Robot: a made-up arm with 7 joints.
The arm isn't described. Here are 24 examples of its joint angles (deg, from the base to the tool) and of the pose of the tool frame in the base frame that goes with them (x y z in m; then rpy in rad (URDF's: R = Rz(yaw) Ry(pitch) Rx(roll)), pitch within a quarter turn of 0, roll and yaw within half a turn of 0).
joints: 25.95 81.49 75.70 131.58 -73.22 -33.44 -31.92
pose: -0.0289 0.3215 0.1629 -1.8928 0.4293 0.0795
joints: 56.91 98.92 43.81 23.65 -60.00 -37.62 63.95
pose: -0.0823 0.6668 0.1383 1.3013 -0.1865 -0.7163
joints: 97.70 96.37 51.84 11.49 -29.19 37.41 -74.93
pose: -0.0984 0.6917 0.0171 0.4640 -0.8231 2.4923
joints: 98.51 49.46 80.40 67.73 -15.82 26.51 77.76
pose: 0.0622 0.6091 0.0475 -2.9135 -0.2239 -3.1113
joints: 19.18 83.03 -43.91 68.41 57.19 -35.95 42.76
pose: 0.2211 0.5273 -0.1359 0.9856 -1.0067 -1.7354
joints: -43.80 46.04 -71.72 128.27 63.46 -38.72 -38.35
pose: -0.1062 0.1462 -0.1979 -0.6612 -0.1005 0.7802
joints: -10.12 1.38 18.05 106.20 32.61 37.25 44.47
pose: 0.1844 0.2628 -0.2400 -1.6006 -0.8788 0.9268
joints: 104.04 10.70 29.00 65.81 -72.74 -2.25 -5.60
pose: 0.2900 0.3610 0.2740 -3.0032 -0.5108 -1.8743
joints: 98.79 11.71 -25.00 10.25 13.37 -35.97 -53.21
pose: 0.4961 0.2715 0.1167 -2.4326 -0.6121 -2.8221
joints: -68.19 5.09 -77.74 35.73 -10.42 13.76 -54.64
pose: -0.4375 0.0877 -0.2078 -0.1287 -0.0835 -1.2975
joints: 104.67 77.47 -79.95 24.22 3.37 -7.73 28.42
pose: 0.1934 0.6491 0.0688 1.3722 -0.3823 -0.8460
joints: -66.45 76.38 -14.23 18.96 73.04 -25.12 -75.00
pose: -0.0958 0.6719 -0.1259 2.4451 -0.0666 -0.2869
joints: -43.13 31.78 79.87 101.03 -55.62 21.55 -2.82
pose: -0.0159 0.5059 -0.0788 2.0968 0.1384 -0.2092
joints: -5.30 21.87 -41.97 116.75 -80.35 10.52 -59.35
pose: 0.1429 0.1102 -0.2206 2.7469 0.0236 -2.1981
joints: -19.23 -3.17 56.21 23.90 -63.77 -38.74 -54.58
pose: -0.1131 0.2398 -0.4920 1.2606 -0.5074 -0.3479
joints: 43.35 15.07 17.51 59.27 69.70 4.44 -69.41
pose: 0.3993 0.3500 -0.1305 -0.6033 -0.3359 1.9838
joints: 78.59 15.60 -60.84 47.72 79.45 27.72 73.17
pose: 0.4735 0.1505 -0.0055 -2.0459 -1.1840 0.2114
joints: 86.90 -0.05 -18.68 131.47 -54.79 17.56 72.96
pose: 0.1209 0.1261 0.1676 2.1874 0.3539 -2.3100
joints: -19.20 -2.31 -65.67 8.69 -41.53 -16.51 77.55
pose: -0.1548 0.1305 -0.4908 -1.5957 -0.5244 -1.7428
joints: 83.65 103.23 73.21 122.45 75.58 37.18 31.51
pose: -0.2173 0.2785 0.0843 2.5986 0.6007 -2.2947
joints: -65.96 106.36 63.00 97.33 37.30 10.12 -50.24
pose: 0.2971 0.3569 0.0117 2.2508 -0.5175 -1.7011
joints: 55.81 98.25 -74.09 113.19 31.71 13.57 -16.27
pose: 0.1909 0.3918 -0.0551 1.3494 -0.4662 -1.3917
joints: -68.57 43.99 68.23 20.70 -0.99 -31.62 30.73
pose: -0.2733 0.5923 -0.1418 0.7733 -0.1273 -0.1470
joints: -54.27 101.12 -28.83 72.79 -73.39 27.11 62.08
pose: 0.0841 0.5467 -0.1921 -1.5434 0.6569 3.0335
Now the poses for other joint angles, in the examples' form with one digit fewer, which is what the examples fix.
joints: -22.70 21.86 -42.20 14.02 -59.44 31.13 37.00
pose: -0.148 0.339 -0.469 -0.977 0.667 -2.041
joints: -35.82 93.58 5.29 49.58 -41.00 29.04 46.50
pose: 0.176 0.616 -0.073 0.998 1.138 -0.382
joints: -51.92 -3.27 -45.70 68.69 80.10 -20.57 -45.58
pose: -0.180 0.001 -0.343 0.282 0.232 1.064
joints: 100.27 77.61 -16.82 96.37 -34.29 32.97 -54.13
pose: 0.078 0.411 0.251 -2.212 -0.385 -1.182
